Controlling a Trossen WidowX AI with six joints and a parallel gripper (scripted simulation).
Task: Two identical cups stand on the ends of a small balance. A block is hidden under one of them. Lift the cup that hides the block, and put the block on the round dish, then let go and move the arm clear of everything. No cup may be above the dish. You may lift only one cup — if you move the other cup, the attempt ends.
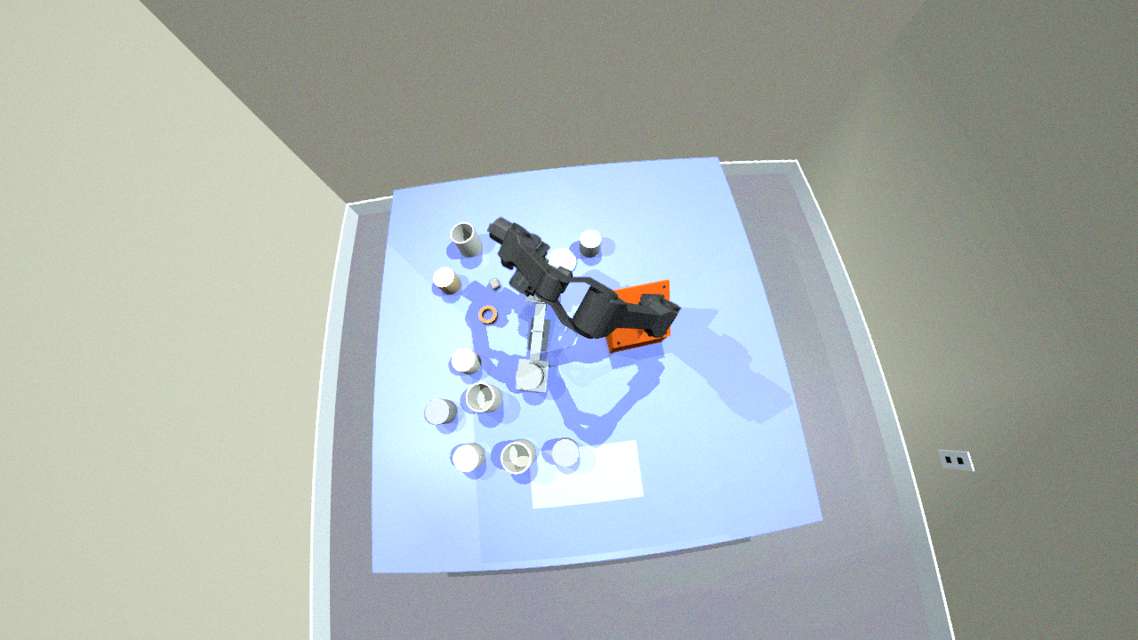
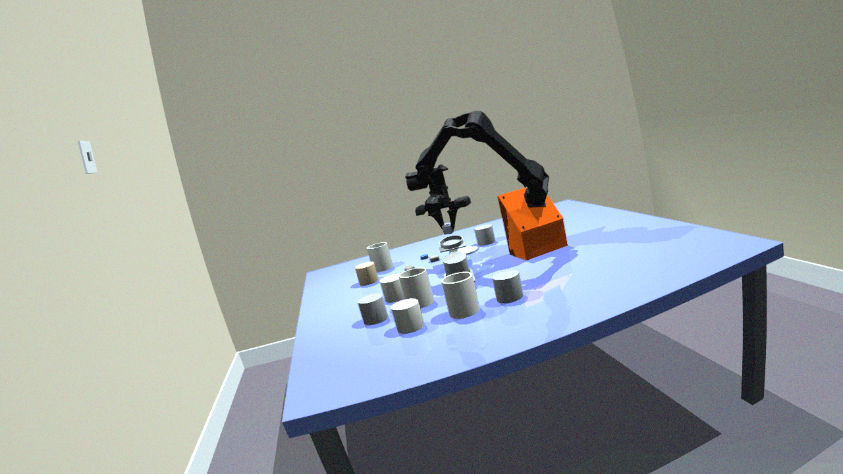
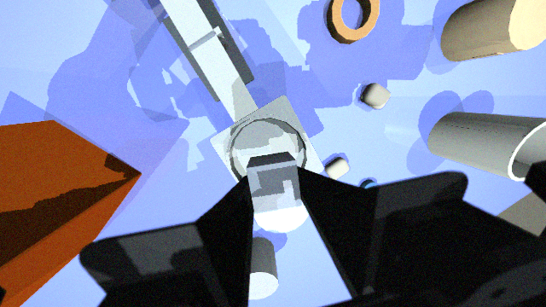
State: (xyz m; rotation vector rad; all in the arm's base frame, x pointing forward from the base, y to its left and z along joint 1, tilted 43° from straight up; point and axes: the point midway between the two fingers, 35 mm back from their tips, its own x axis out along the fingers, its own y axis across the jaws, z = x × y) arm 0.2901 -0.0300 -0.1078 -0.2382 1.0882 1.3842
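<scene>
The round white dish is 13 cm to the right of my gripper tip, 12 cm below it and 6 cm behind it. Round my gripper tip: blue piece 19 cm to the right, 12 cm below, 9 cm ahead; tan cup 30 cm ahead, 9 cm below, 7 cm to the right.
</scene>
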